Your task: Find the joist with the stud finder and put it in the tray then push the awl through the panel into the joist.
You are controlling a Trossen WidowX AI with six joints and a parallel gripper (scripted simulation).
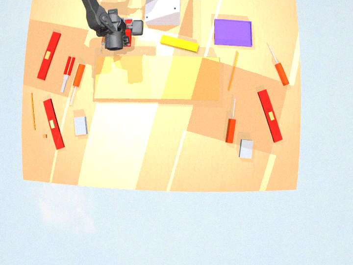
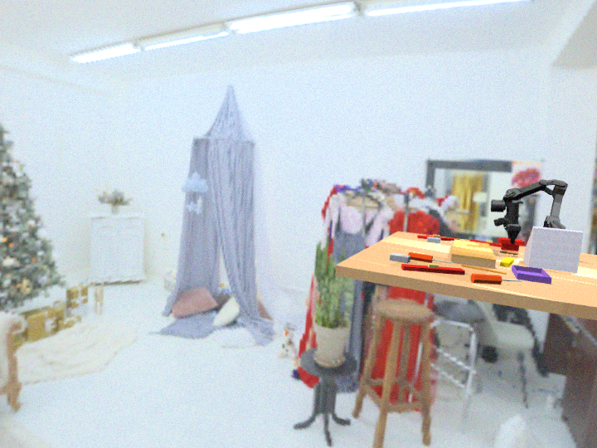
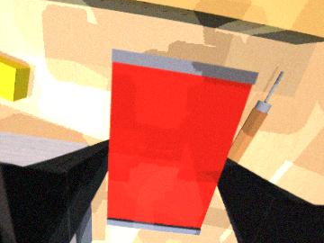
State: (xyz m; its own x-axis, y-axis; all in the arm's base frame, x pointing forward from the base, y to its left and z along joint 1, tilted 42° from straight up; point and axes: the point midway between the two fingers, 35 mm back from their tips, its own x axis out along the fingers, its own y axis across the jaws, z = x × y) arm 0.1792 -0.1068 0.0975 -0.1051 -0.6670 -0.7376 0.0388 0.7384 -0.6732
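Right now the awl is 20 mm ahead of my gripper tip, 100 mm to the right of it and 60 mm below it. From my gripper tip the other things lie so: red stud finder 10 mm behind, 20 mm below; yellow block 40 mm ahead, 230 mm to the left, 60 mm below; red two-handled tool 160 mm ahead, 280 mm to the right, 70 mm below.
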